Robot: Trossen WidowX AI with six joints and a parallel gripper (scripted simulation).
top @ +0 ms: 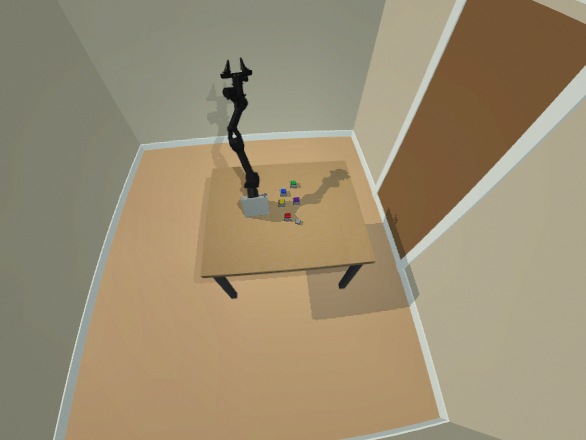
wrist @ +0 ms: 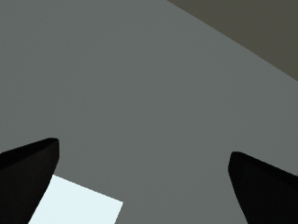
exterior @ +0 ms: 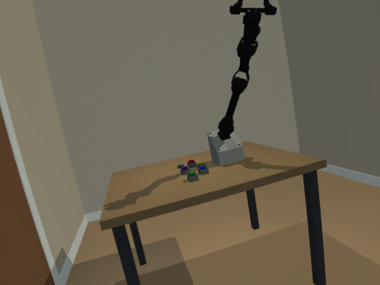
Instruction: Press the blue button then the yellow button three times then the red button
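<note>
Now: gripper tip 220 mm short of the blue button, 410 mm to the left of it and 770 mm above it. The rest, counted from my gripper tip: green button (300 mm ahead, 350 mm to the right, 770 mm below); then yellow button (190 mm ahead, 510 mm to the right, 770 mm below); then purple button (300 mm ahead, 500 mm to the right, 770 mm below).
</note>
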